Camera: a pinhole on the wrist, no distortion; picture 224 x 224 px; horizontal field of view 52.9 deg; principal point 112.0 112.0 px. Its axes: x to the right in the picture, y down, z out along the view. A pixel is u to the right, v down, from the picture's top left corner.
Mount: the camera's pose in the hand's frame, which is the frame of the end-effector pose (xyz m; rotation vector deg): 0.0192 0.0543 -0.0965 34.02 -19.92 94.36
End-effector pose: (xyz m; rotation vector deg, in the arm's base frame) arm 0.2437 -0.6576 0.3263 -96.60 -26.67 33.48
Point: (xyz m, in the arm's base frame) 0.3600 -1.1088 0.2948
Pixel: behind the camera
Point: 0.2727 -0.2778 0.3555
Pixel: 145.0 29.5
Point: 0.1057 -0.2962 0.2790
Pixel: 211.4 97.2
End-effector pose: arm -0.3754 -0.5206 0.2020 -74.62 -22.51 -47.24
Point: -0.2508 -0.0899 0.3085
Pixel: outside the picture
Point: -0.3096 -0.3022 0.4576
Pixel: 144.2 81.7
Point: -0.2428 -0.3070 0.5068
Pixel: 151.0 44.6
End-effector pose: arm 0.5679 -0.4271 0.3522 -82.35 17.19 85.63
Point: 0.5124 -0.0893 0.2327
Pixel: 159.2 15.5
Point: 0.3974 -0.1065 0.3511
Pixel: 208.2 92.6
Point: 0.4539 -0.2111 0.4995
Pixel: 175.3 191.7
